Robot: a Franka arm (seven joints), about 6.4 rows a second.
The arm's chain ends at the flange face. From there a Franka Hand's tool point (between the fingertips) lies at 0.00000 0.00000 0.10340 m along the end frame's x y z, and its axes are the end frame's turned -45 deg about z.
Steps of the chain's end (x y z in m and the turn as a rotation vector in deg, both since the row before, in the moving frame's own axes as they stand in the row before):
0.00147 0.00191 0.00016 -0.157 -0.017 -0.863
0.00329 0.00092 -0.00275 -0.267 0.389 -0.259
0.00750 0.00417 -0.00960 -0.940 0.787 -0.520
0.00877 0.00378 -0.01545 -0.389 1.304 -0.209
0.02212 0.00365 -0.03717 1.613 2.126 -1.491
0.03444 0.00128 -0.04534 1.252 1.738 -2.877
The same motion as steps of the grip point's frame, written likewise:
-0.00053 0.00257 0.00016 -0.099 -0.123 -0.863
0.00183 0.00381 -0.00275 -0.464 0.086 -0.259
0.00217 0.01046 -0.00962 -1.221 -0.108 -0.520
0.00470 0.01103 -0.01548 -1.197 0.647 -0.209
0.01784 0.01881 -0.03728 -0.363 2.644 -1.491
0.02728 0.02578 -0.04541 -0.344 2.114 -2.877

